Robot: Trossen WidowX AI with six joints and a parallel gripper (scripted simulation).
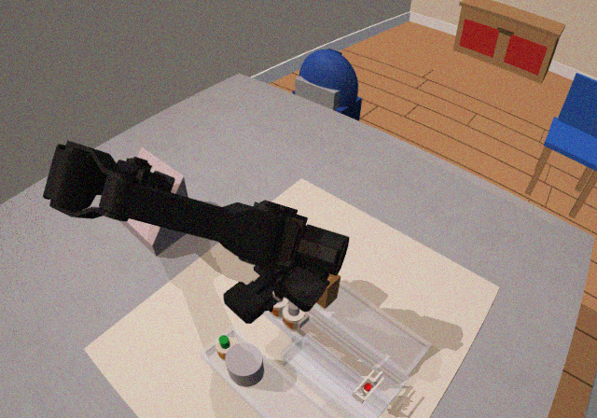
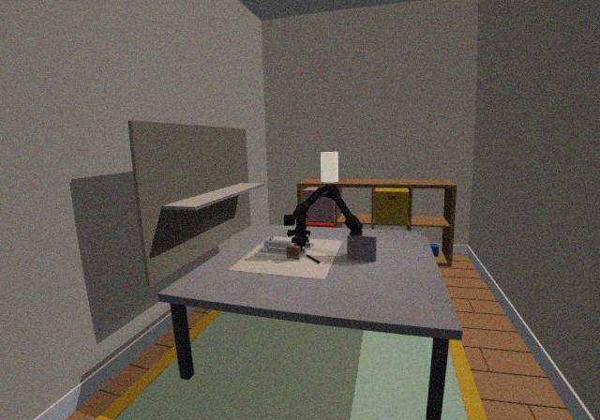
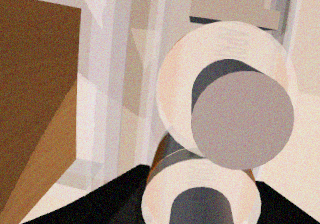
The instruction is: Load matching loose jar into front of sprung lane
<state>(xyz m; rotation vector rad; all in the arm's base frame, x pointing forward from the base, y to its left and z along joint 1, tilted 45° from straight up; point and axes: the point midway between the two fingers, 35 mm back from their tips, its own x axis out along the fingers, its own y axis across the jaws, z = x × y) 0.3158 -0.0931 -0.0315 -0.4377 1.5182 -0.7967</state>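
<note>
Right now my gripper tip is 4 cm short of the brown box, 7 cm to the right of it and 1 cm below it. The rest, counted from my gripper tip: red dot 21 cm ahead, 8 cm to the right, 4 cm above; then black stick 8 cm behind, 8 cm to the left, 2 cm below; then grey cylinder 2 cm ahead, 13 cm to the right.
</note>
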